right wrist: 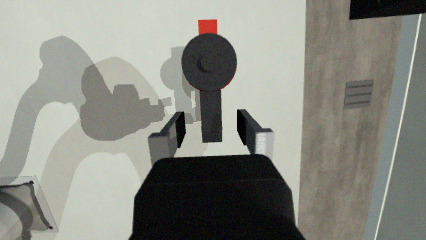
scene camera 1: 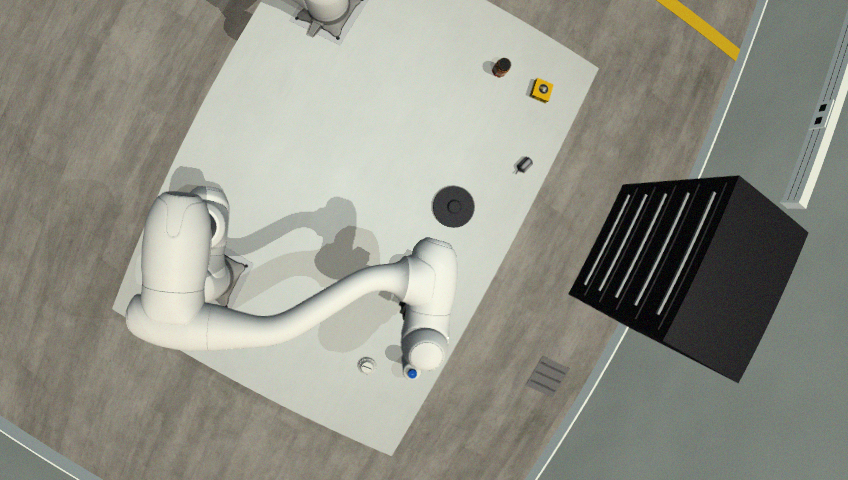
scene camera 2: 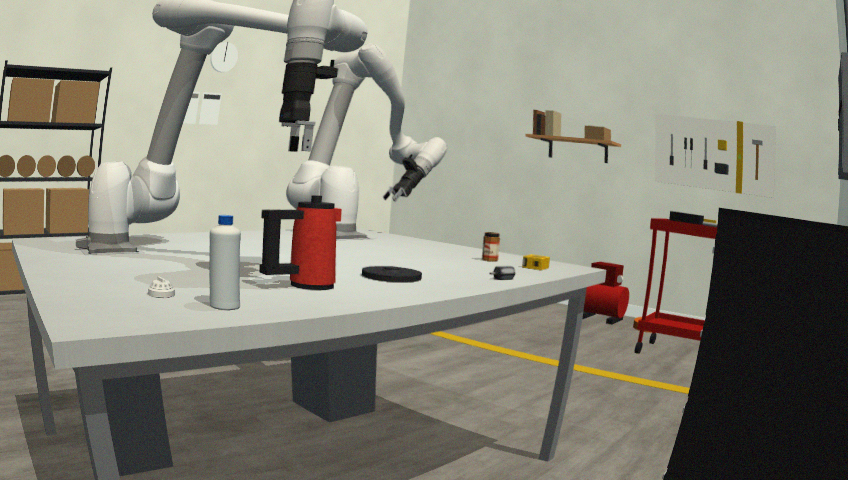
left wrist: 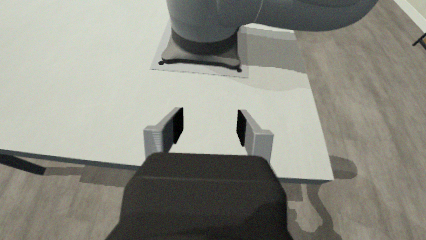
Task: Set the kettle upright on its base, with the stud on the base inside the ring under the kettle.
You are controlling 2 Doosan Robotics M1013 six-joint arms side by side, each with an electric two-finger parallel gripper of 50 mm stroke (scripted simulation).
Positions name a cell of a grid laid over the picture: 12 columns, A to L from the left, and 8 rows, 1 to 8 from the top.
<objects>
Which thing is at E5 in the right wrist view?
My right gripper.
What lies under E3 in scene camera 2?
My right gripper.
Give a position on a white bottle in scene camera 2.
D5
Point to a round black base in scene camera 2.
F5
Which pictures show the round black base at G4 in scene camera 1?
Scene camera 1 and scene camera 2 only.
</objects>
